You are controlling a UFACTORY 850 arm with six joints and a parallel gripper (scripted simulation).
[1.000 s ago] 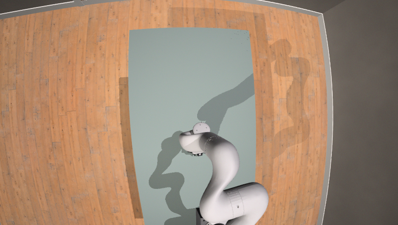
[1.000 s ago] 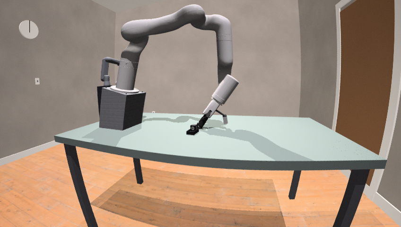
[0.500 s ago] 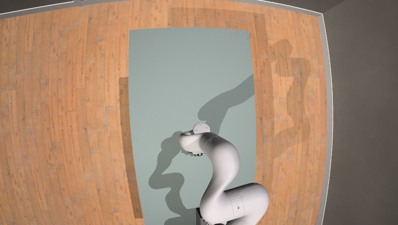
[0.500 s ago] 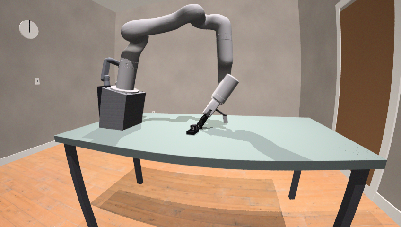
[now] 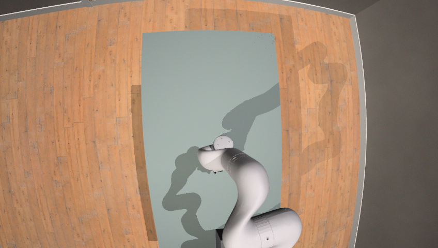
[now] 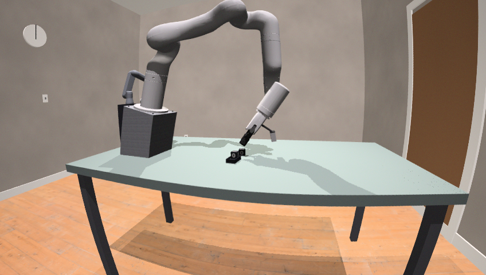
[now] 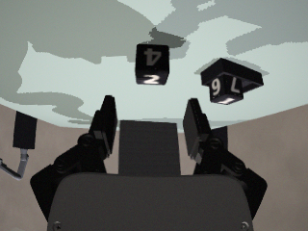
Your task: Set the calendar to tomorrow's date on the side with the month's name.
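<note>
Right now the black cube is 1 cm behind my hand and 6 cm below it. From my hand the other things lie so: black tray (2 cm behind, 11 cm to the right, 6 cm below).
</note>
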